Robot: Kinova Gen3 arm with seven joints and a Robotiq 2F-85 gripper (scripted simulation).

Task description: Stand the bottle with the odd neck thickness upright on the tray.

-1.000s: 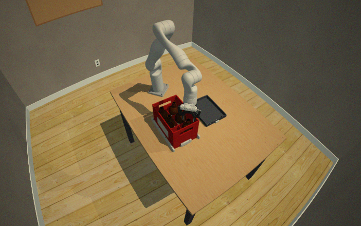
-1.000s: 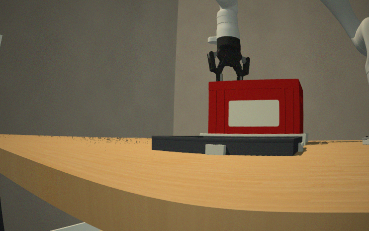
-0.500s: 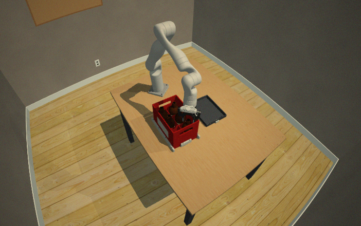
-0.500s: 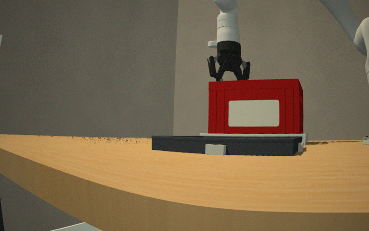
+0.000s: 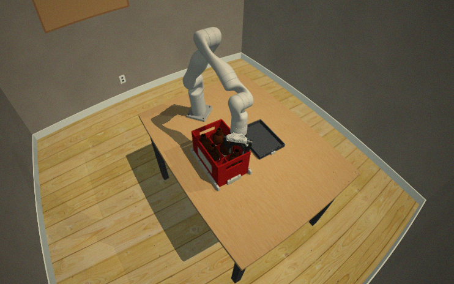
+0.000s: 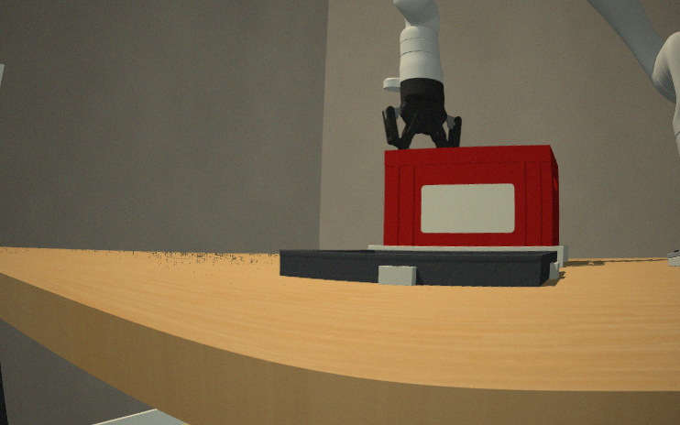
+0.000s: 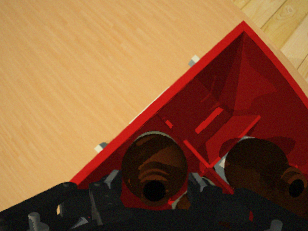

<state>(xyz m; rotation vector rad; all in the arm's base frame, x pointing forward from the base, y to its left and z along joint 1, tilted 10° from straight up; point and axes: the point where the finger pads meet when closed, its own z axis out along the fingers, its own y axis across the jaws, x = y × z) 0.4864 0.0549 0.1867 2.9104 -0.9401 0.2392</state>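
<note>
The glass bottle is 7 cm below my hand. Round my hand: dark grey tray: 23 cm to the left, 15 cm behind, 14 cm below; then red crate: 8 cm behind, 7 cm below, 6 cm to the right.
</note>
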